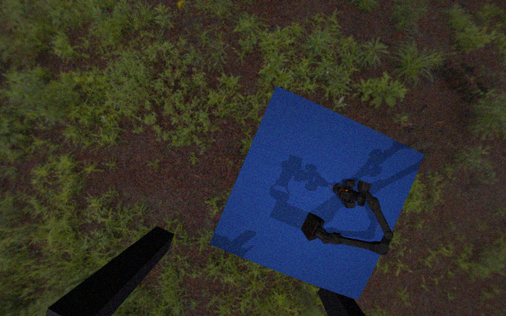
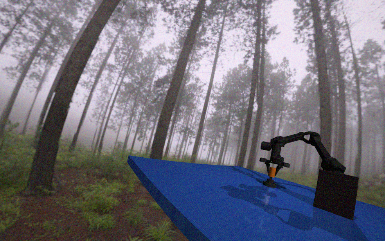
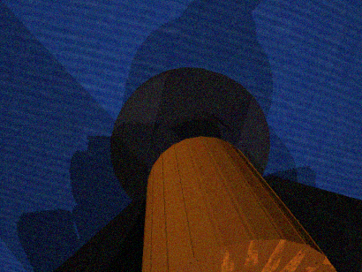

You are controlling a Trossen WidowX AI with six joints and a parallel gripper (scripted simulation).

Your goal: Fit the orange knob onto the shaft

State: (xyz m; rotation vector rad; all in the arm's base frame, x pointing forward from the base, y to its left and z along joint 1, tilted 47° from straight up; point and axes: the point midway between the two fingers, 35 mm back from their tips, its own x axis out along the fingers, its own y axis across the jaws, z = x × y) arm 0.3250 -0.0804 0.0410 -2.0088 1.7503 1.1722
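My gripper tip is now 2 cm below the orange knob. From my gripper tip the other things lie so: dark round pedestal: 4 cm below.
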